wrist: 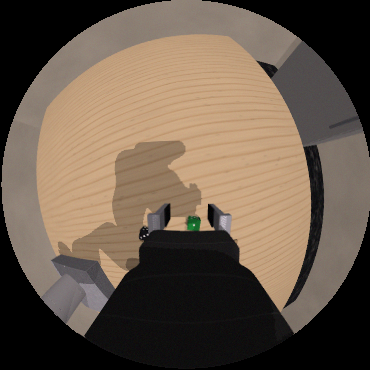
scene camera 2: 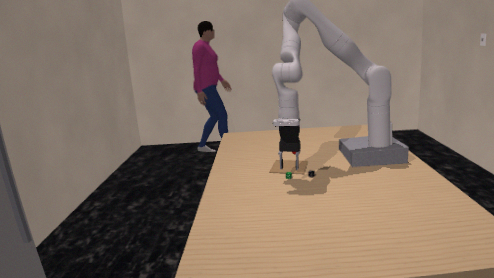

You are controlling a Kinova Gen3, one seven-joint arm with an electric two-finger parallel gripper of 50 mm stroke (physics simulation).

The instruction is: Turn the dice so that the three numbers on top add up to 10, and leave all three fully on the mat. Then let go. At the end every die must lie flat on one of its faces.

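Pixels of known places: gripper, fingertip midpoint: (wrist: pixel 188 211) (scene camera 2: pixel 289 168); arm's base at its link origin: (wrist: pixel 74 284) (scene camera 2: pixel 379 144).
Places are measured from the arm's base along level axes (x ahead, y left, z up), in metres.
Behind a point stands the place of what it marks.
Observation:
The brown mat (scene camera 2: pixel 275 169) @[y 0.006, x 0.454, z -0.059 m] lies flat on the table, partly behind the gripper in the scene view. A green die (scene camera 2: pixel 289 175) @[y 0.108, x 0.418, z -0.048 m] (wrist: pixel 193 223) @[y 0.097, x 0.420, z -0.042 m] sits at the mat's near edge, off it in the scene view. A black die (scene camera 2: pixel 311 173) @[y 0.115, x 0.334, z -0.047 m] (wrist: pixel 144 233) @[y 0.108, x 0.334, z -0.043 m] lies on the table right of the green one in the scene view, partly hidden by a finger in the wrist view. A red die (scene camera 2: pixel 294 152) @[y -0.165, x 0.333, z -0.055 m] shows behind the gripper, mostly hidden. My gripper (scene camera 2: pixel 289 168) @[y 0.126, x 0.422, z -0.013 m] (wrist: pixel 188 211) @[y 0.126, x 0.422, z -0.013 m] is open and empty, pointing down; the green die shows between its fingers in the wrist view. Pips are too small to read surely.
The arm's grey base (scene camera 2: pixel 370 156) @[y 0.071, x 0.074, z -0.022 m] (wrist: pixel 75 265) @[y 0.069, x 0.088, z -0.015 m] stands on the wooden table (scene camera 2: pixel 325 225) @[y 0.459, x 0.393, z -0.063 m] (wrist: pixel 225 125) @[y 0.235, x 0.540, z -0.063 m]. The arm's shadow falls across the table by the dice. A person (scene camera 2: pixel 205 67) in a pink top is beyond the table. A grey cabinet (wrist: pixel 320 95) stands past the table's edge.

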